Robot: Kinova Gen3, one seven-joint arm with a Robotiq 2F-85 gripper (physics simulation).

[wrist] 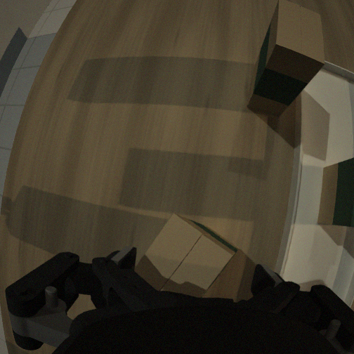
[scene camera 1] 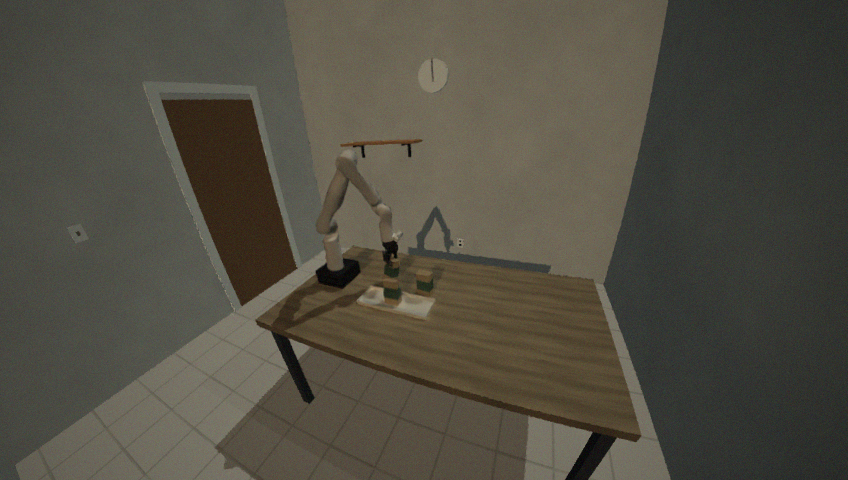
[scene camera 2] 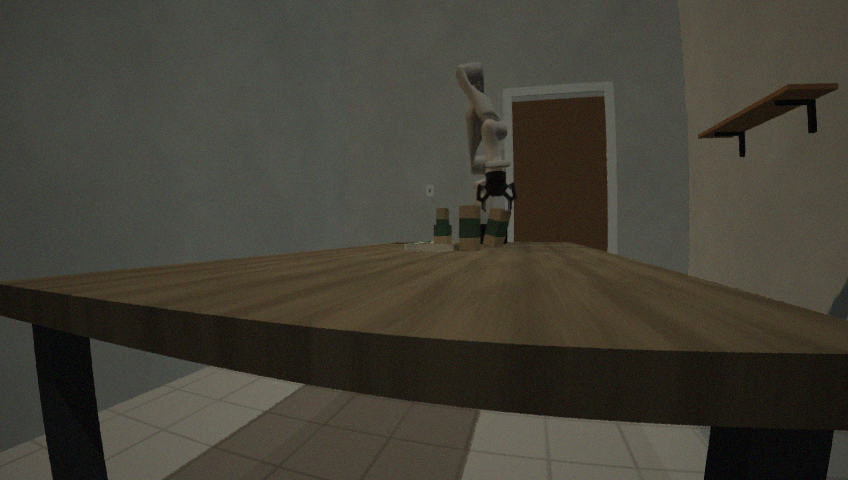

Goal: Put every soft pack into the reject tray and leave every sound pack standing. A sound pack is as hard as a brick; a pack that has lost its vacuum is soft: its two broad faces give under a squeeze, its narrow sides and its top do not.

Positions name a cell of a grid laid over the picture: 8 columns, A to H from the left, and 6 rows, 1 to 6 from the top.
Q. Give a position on a white reject tray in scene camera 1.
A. D4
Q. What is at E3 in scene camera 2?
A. The gripper.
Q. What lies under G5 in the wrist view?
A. A white reject tray.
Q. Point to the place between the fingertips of the gripper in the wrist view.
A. E5
